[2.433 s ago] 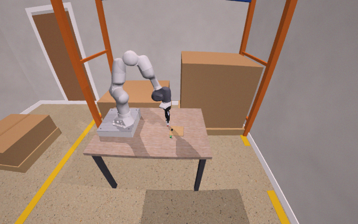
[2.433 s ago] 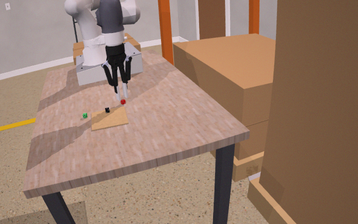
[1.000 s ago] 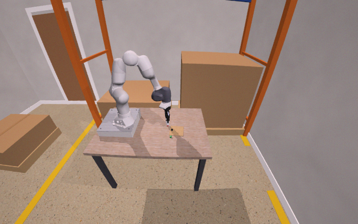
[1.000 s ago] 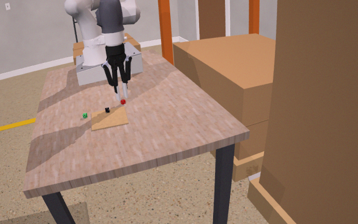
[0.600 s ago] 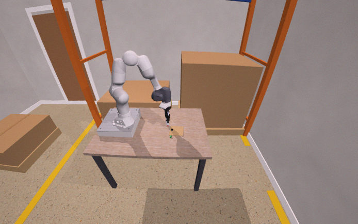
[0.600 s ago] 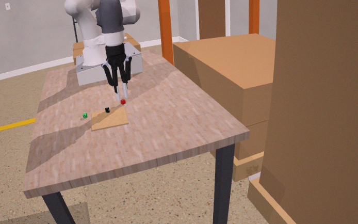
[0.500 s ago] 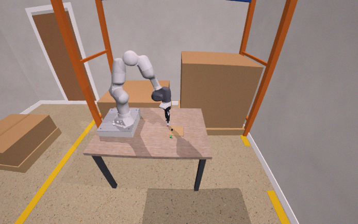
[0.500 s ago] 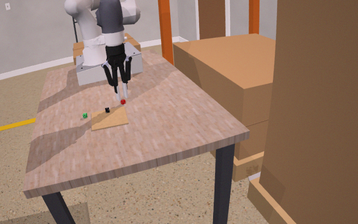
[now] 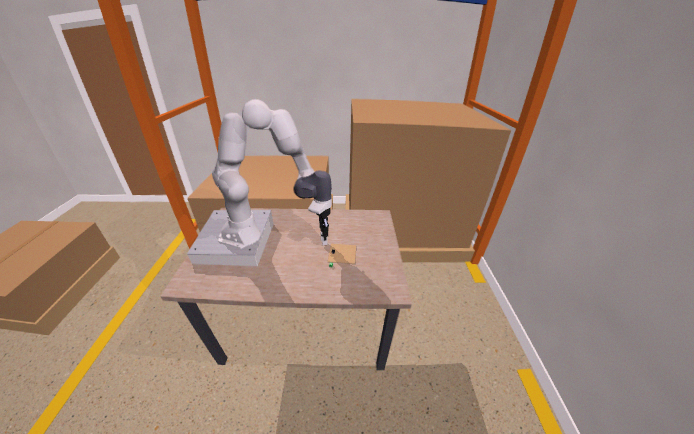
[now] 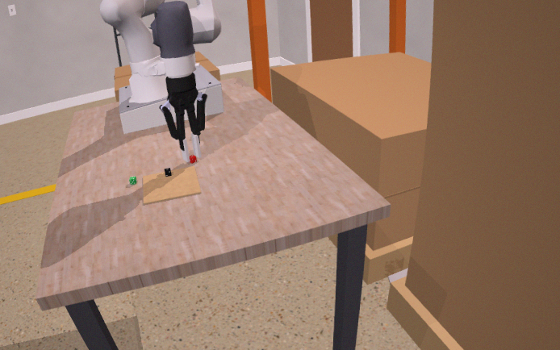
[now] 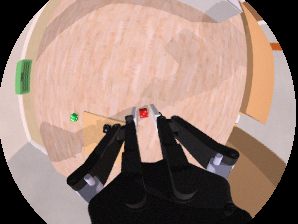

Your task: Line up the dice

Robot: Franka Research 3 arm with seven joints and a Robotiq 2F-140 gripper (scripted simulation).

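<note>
Right now my hand is 30 mm above the red die. Round my hand: green die: 70 mm ahead, 160 mm to the right, 30 mm below; then tan mat: 110 mm ahead, 60 mm to the right, 40 mm below; then black die: 60 mm ahead, 70 mm to the right, 30 mm below.
</note>
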